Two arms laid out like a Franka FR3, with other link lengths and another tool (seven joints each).
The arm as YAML. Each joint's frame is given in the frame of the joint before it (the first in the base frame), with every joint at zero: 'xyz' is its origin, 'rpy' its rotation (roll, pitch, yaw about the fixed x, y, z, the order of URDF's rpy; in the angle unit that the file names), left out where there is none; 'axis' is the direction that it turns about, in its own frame. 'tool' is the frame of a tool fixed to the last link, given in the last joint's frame.
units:
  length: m
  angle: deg
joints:
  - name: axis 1
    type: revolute
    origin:
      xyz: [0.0, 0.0, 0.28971]
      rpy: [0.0, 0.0, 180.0]
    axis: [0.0, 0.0, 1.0]
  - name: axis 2
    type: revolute
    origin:
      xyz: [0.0, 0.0, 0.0]
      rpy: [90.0, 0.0, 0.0]
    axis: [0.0, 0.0, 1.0]
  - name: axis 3
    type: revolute
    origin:
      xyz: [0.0, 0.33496, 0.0]
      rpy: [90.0, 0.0, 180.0]
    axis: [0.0, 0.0, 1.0]
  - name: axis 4
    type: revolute
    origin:
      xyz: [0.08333, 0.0, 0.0]
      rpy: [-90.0, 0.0, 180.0]
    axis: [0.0, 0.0, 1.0]
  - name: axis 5
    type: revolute
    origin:
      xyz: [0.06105, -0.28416, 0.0]
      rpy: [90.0, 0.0, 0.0]
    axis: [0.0, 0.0, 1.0]
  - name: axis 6
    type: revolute
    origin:
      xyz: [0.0, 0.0, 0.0]
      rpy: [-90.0, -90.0, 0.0]
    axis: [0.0, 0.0, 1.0]
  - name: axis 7
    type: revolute
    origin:
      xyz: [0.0, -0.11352, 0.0]
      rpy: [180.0, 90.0, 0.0]
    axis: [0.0, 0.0, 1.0]
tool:
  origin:
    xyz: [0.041, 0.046, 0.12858]
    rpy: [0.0, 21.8, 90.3]
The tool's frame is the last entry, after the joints.
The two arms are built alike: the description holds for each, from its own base.
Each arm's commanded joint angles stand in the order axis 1, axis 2, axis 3, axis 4, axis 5, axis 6, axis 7.
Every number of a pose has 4 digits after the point.
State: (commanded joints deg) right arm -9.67 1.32 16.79 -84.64 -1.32 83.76 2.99; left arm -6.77 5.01 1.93 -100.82 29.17 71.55 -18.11
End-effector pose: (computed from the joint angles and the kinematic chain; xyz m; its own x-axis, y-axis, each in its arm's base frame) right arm 0.5183 0.0983 0.5688 0.9390 0.0675 0.3373 0.0651 -0.9977 0.0184; left arm 0.4713 0.0883 0.4555 0.9894 0.1297 -0.0660 0.0630 -0.7905 -0.6092
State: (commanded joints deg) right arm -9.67 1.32 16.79 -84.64 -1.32 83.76 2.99; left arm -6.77 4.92 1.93 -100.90 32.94 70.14 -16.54
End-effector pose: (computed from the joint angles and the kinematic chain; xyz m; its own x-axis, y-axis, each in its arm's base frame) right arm 0.5183 0.0983 0.5688 0.9390 0.0675 0.3373 0.0651 -0.9977 0.0184; left arm 0.4704 0.0968 0.4622 0.9900 0.1097 -0.0890 0.0252 -0.7570 -0.6529
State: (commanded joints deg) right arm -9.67 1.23 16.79 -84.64 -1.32 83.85 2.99; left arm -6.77 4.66 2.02 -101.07 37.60 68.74 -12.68
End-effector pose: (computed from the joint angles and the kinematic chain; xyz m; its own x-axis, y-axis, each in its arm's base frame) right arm 0.5181 0.0984 0.5698 0.9379 0.0676 0.3402 0.0651 -0.9977 0.0187; left arm 0.4708 0.1067 0.4706 0.9886 0.0658 -0.1351 -0.0460 -0.7231 -0.6892
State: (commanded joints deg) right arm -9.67 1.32 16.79 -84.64 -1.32 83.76 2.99; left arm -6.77 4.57 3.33 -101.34 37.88 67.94 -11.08
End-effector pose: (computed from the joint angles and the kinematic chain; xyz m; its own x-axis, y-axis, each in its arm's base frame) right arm 0.5183 0.0983 0.5688 0.9390 0.0675 0.3373 0.0651 -0.9977 0.0184; left arm 0.4659 0.1180 0.4690 0.9831 0.0778 -0.1654 -0.0576 -0.7269 -0.6843
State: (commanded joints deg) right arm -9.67 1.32 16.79 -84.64 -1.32 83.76 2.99; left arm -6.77 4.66 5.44 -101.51 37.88 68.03 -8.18
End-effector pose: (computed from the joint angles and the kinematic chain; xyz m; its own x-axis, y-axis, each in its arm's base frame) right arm 0.5183 0.0983 0.5688 0.9390 0.0675 0.3373 0.0651 -0.9977 0.0184; left arm 0.4629 0.1334 0.4653 0.9767 0.0789 -0.1998 -0.0758 -0.7437 -0.6642
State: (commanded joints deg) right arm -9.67 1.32 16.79 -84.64 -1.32 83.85 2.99; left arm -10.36 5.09 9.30 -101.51 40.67 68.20 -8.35
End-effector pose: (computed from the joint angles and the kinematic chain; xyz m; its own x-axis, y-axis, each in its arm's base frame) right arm 0.5185 0.0983 0.5690 0.9385 0.0675 0.3387 0.0651 -0.9977 0.0184; left arm 0.4661 0.1392 0.4704 0.9771 0.0806 -0.1971 -0.0837 -0.7056 -0.7036
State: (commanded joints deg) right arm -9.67 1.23 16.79 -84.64 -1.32 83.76 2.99; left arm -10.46 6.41 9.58 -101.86 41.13 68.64 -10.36
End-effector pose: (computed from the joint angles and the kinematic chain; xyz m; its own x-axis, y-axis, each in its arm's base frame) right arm 0.5179 0.0984 0.5696 0.9385 0.0676 0.3387 0.0651 -0.9977 0.0188; left arm 0.4694 0.1408 0.4614 0.9755 0.1014 -0.1951 -0.0737 -0.6853 -0.7245
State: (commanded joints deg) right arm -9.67 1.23 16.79 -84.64 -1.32 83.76 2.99; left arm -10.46 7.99 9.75 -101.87 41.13 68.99 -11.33
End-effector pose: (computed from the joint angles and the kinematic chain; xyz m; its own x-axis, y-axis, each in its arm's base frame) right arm 0.5179 0.0984 0.5696 0.9385 0.0676 0.3387 0.0651 -0.9977 0.0188; left arm 0.4741 0.1412 0.4503 0.9723 0.1119 -0.2054 -0.0770 -0.6761 -0.7328
